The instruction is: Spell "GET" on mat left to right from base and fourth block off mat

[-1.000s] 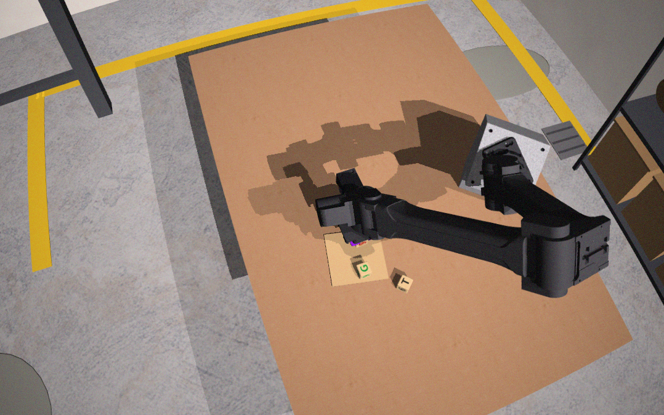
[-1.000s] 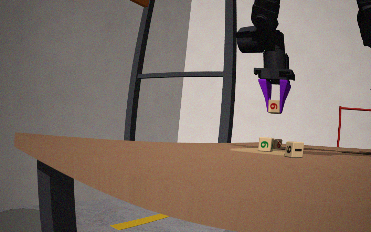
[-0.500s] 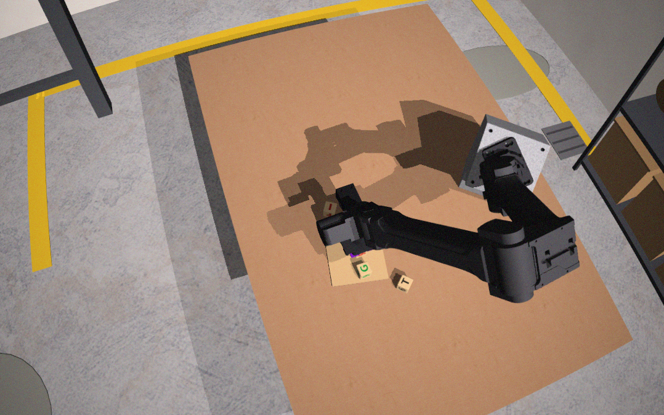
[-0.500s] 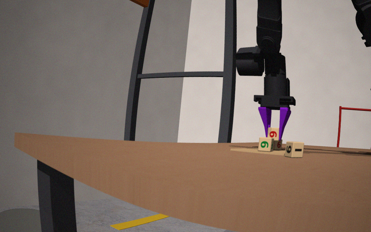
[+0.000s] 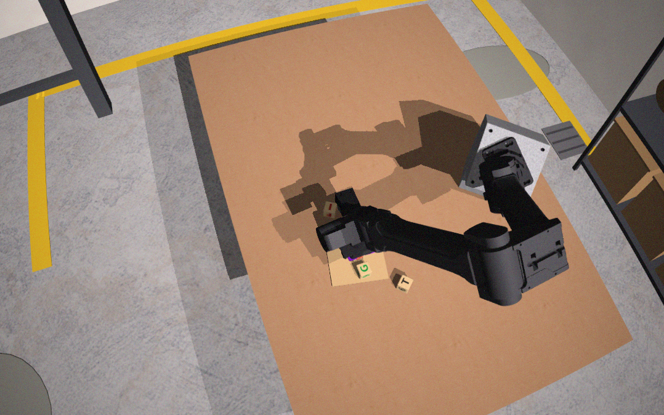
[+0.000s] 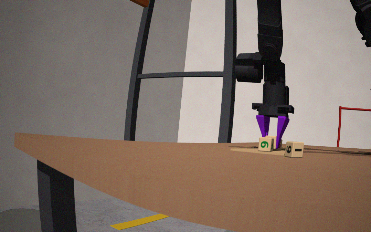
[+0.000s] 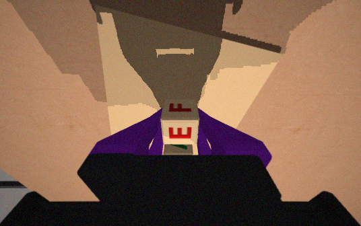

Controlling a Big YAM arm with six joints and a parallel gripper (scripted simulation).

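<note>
Now: hand 1 cm below the E block. From my hand the other things lie so: G block (5 cm to the left, 1 cm behind); then square mat (2 cm below).
</note>
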